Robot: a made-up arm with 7 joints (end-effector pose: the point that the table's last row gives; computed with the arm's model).
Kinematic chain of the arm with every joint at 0, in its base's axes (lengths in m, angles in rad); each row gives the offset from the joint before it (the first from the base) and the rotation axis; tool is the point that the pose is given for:
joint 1: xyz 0 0.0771 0 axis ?
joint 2: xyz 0 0.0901 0 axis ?
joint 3: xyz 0 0 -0.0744 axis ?
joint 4: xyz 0 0 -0.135 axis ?
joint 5: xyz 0 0 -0.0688 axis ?
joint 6: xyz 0 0 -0.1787 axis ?
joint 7: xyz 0 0 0 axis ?
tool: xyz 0 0 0
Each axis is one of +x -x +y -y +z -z.
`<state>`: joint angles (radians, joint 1 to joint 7).
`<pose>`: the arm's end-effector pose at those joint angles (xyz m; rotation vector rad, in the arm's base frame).
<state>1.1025 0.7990 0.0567 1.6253 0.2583 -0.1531 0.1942</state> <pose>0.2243 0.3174 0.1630 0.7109 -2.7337 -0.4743</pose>
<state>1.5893 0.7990 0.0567 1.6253 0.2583 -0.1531 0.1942</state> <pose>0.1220 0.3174 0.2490 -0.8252 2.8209 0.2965</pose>
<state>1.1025 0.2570 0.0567 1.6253 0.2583 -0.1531 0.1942</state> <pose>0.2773 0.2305 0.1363 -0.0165 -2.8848 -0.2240</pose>
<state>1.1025 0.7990 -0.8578 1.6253 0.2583 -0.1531 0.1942</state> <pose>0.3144 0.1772 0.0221 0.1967 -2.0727 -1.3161</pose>
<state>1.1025 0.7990 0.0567 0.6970 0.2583 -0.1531 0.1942</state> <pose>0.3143 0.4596 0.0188 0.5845 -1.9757 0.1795</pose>
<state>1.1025 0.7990 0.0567 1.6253 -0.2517 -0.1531 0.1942</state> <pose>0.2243 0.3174 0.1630 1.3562 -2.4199 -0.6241</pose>
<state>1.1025 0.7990 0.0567 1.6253 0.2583 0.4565 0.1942</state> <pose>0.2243 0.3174 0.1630 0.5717 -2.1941 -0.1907</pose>
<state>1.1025 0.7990 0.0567 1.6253 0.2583 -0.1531 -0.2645</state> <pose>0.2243 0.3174 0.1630 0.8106 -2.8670 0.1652</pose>
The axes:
joint 1: -y
joint 2: +x
joint 3: +z
joint 4: -y
joint 5: +z
joint 6: +y
joint 7: -x

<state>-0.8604 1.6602 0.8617 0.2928 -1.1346 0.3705 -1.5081</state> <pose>0.1015 0.6069 0.0259 -2.3735 -0.0976 1.4031</pose>
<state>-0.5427 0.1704 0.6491 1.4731 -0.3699 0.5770 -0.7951</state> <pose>0.0622 0.3535 -0.2768 1.5886 -0.2149 0.2345</pose>
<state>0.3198 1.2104 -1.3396 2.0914 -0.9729 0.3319 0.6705</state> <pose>0.1178 0.1742 -0.1991 0.4238 -0.3732 -2.4032</pose>
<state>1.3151 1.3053 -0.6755 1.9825 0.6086 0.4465 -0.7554</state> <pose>0.2052 0.2365 0.1293 1.1322 -2.2298 -0.0195</pose>
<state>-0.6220 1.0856 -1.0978 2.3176 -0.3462 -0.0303 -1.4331</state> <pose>-0.0273 0.1283 -0.1801 0.2902 -1.6266 -0.3483</pose>
